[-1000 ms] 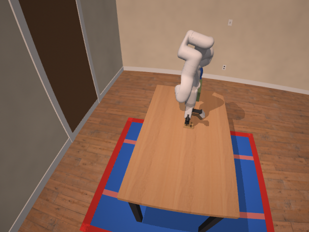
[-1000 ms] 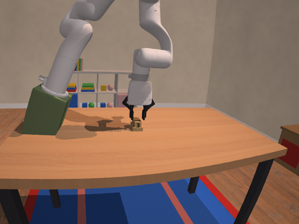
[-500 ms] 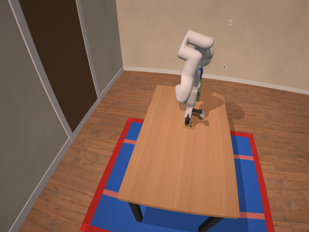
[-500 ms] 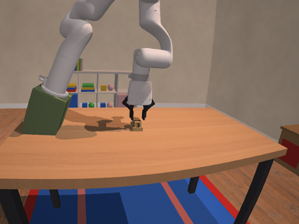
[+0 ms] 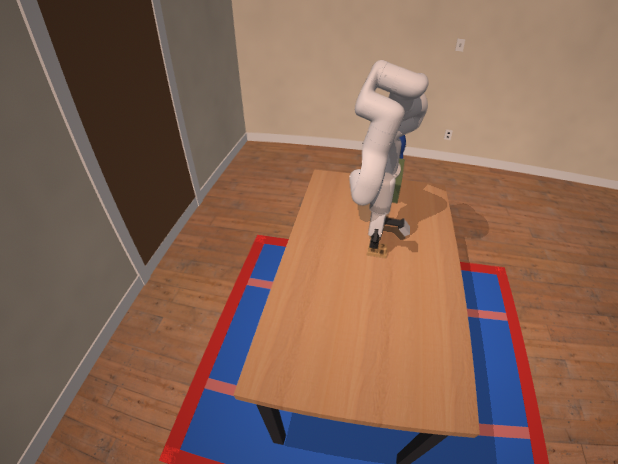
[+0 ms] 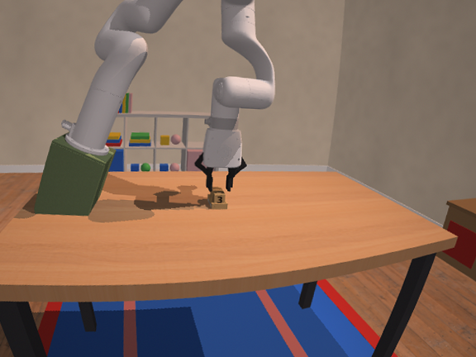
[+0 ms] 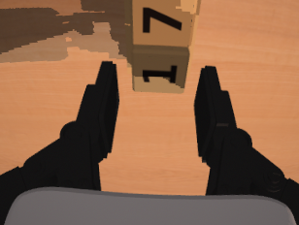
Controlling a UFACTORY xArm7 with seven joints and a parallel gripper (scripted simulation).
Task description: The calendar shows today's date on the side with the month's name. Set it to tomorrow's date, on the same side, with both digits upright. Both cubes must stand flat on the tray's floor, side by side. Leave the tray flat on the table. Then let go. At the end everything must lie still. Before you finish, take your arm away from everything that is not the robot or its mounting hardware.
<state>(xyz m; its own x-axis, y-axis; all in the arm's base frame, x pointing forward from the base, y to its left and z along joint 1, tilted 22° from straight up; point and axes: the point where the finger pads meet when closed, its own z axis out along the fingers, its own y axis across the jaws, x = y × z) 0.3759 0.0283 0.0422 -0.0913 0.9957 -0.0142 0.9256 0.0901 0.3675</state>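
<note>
My gripper is now 4 cm above the wooden digit cube. Round my hand: low tray (2 cm to the left, 6 cm below); wooden cube (3 cm to the left, 4 cm below).
</note>
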